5 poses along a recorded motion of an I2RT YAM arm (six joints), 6.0 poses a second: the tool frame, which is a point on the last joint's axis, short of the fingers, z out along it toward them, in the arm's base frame.
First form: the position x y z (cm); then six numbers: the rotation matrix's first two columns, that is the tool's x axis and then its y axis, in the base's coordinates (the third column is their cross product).
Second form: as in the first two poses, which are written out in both.
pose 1, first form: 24.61 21.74 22.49 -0.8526 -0.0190 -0.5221 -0.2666 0.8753 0.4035
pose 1, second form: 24.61 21.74 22.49; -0.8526 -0.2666 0.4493; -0.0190 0.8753 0.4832; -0.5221 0.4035 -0.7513
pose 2, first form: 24.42 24.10 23.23 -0.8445 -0.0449 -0.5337 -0.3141 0.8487 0.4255
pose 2, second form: 24.42 24.10 23.23; -0.8445 -0.3141 0.4338; -0.0449 0.8487 0.5270; -0.5337 0.4255 -0.7308
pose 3, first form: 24.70 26.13 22.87 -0.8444 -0.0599 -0.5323 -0.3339 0.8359 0.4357
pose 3, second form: 24.70 26.13 22.87; -0.8444 -0.3339 0.4189; -0.0599 0.8359 0.5456; -0.5323 0.4357 -0.7258
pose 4, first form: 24.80 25.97 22.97 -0.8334 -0.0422 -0.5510 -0.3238 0.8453 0.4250
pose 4, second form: 24.80 25.97 22.97; -0.8334 -0.3238 0.4478; -0.0422 0.8453 0.5326; -0.5510 0.4250 -0.7181
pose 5, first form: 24.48 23.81 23.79 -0.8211 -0.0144 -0.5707 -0.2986 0.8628 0.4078
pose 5, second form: 24.48 23.81 23.79; -0.8211 -0.2986 0.4865; -0.0144 0.8628 0.5053; -0.5707 0.4078 -0.7127
